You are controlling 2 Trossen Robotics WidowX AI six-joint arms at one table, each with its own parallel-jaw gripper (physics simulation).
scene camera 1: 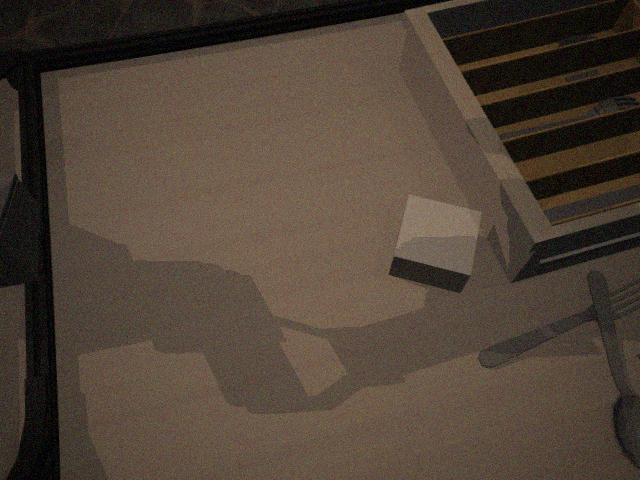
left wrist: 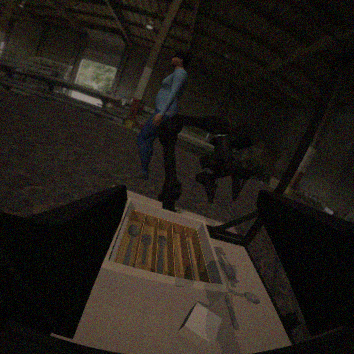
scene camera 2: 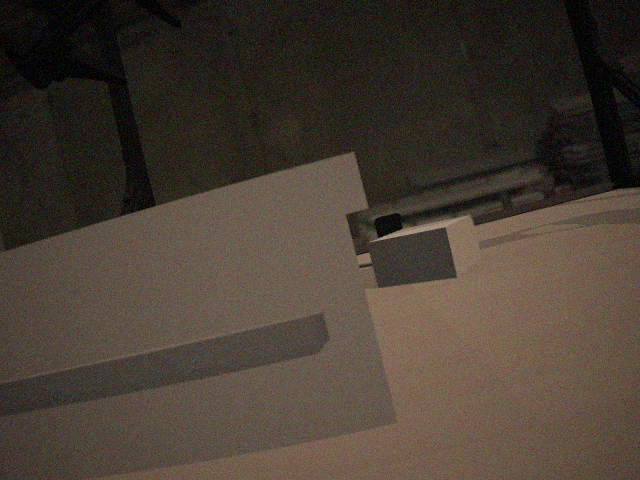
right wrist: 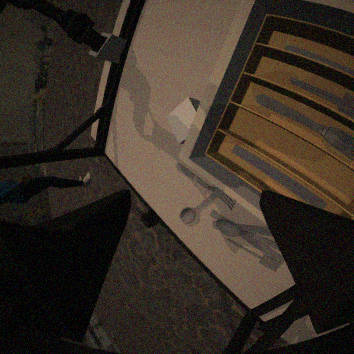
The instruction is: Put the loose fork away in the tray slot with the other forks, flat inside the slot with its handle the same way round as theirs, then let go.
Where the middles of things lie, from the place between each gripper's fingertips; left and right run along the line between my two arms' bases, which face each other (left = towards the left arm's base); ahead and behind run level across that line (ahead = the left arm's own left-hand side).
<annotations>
I see my right gripper 90 mm short of the wooden cutlery tray [scene camera 1: 515, 71], 20 mm to the left of it and 250 mm above it. The rest, counted from my right hand: white block [scene camera 1: 436, 243]: 30 mm behind, 210 mm to the left, 260 mm below.
Right now the white block is 38 cm below my left hand, 21 cm behind it and 11 cm to the right of it. The rest, counted from my left hand: wooden cutlery tray (37 cm below, 34 cm to the right, 9 cm behind).
</annotations>
